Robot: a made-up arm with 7 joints. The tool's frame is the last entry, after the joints.
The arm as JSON. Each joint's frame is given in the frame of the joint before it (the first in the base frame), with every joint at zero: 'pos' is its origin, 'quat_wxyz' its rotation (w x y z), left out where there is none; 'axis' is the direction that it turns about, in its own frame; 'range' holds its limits. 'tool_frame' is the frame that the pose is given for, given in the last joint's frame.
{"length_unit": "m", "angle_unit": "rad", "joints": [
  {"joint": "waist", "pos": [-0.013, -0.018, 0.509], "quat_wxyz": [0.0, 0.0, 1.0, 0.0], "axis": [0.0, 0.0, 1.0], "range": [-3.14, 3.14]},
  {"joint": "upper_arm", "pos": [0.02, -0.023, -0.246], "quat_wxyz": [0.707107, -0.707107, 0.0, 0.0], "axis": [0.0, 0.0, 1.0], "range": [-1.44, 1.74]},
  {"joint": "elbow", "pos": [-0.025, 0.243, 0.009], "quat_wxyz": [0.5, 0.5, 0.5, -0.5], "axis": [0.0, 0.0, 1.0], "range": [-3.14, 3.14]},
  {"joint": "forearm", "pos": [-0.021, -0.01, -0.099], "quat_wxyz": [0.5, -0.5, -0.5, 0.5], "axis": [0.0, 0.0, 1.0], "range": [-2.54, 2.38]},
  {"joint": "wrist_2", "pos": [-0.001, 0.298, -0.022], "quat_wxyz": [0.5, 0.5, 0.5, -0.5], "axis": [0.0, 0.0, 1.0], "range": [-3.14, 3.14]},
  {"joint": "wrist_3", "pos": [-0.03, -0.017, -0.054], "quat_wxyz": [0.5, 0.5, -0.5, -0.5], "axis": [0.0, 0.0, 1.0], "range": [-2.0, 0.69]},
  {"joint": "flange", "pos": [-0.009, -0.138, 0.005], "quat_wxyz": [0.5, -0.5, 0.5, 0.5], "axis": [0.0, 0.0, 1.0], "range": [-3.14, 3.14]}
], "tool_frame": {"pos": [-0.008, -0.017, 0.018], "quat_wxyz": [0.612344, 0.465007, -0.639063, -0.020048]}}
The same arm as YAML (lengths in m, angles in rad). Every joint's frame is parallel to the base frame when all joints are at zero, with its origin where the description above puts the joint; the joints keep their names.
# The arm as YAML. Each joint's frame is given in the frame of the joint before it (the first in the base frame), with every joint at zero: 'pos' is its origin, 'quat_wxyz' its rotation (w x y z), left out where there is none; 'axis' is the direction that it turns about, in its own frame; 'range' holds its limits. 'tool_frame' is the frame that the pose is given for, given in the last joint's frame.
length_unit: m
angle_unit: rad
joints:
  - joint: waist
    pos: [-0.013, -0.018, 0.509]
    axis: [0.0, 0.0, -1.0]
    range: [-3.14, 3.14]
  - joint: upper_arm
    pos: [-0.02, -0.023, 0.246]
    axis: [0.0, 1.0, 0.0]
    range: [-1.44, 1.74]
  - joint: elbow
    pos: [0.025, 0.009, 0.243]
    axis: [0.0, 0.0, -1.0]
    range: [-3.14, 3.14]
  - joint: forearm
    pos: [0.01, 0.021, 0.099]
    axis: [0.0, 1.0, 0.0]
    range: [-2.54, 2.38]
  - joint: wrist_2
    pos: [0.001, -0.022, 0.298]
    axis: [0.0, 0.0, -1.0]
    range: [-3.14, 3.14]
  - joint: wrist_3
    pos: [0.017, 0.03, 0.054]
    axis: [0.0, 1.0, 0.0]
    range: [-2.0, 0.69]
  - joint: flange
    pos: [-0.009, 0.005, 0.138]
    axis: [0.0, 0.0, -1.0]
    range: [-3.14, 3.14]
tool_frame:
  pos: [0.017, 0.008, -0.018]
  quat_wxyz: [0.780695, -0.447169, 0.418816, 0.123076]

